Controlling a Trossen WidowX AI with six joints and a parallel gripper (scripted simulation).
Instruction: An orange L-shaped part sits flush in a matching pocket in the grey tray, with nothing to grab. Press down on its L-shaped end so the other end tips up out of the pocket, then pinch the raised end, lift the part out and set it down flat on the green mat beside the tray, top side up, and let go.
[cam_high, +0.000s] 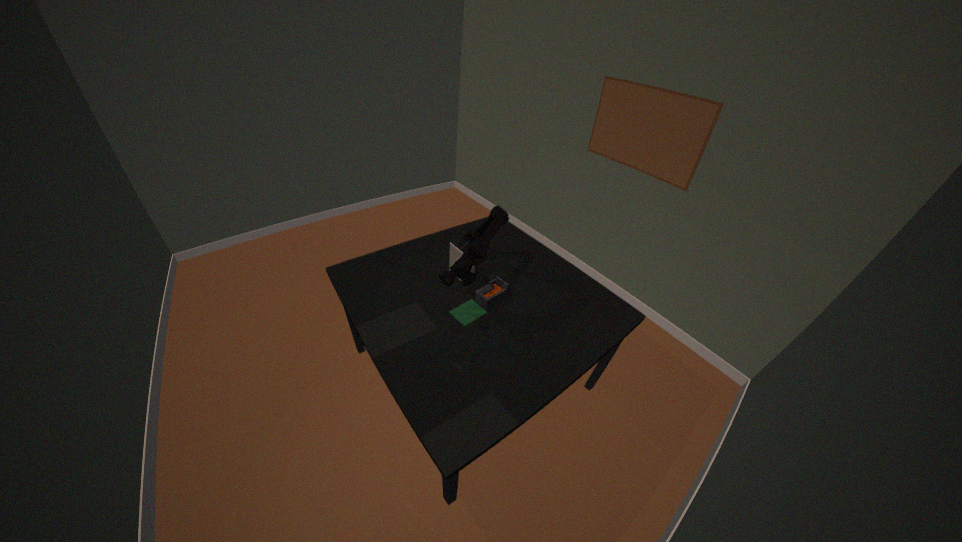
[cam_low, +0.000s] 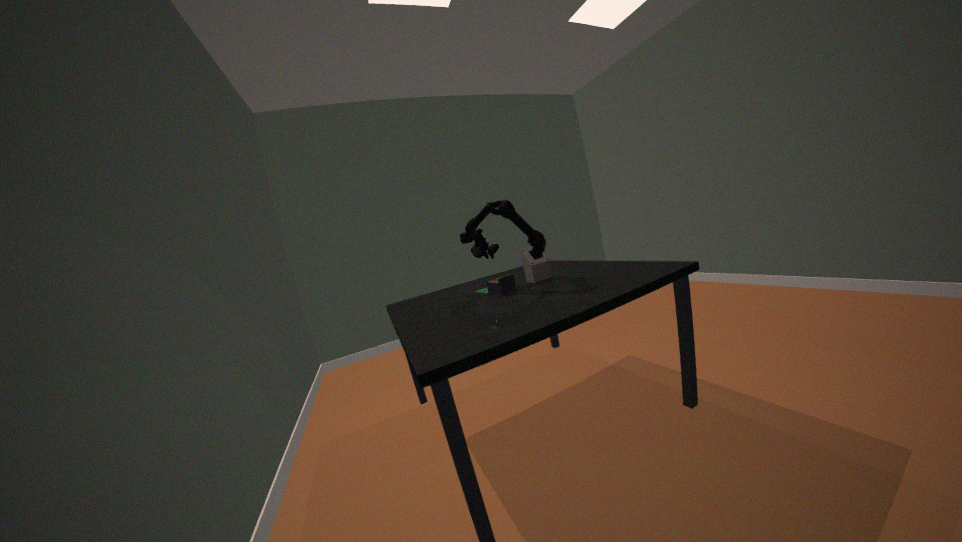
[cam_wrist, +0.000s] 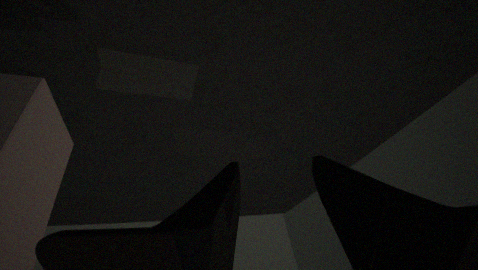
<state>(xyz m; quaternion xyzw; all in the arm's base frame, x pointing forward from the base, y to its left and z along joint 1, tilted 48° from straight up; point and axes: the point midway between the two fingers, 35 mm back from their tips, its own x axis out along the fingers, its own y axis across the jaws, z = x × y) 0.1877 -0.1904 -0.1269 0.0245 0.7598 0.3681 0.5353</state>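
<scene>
My gripper tip is now 230 mm to the right of the orange L-shaped part, 120 mm above it and 90 mm short of it. Also, from my gripper tip: green mat (180 mm below, 90 mm ahead, 70 mm to the left).
</scene>
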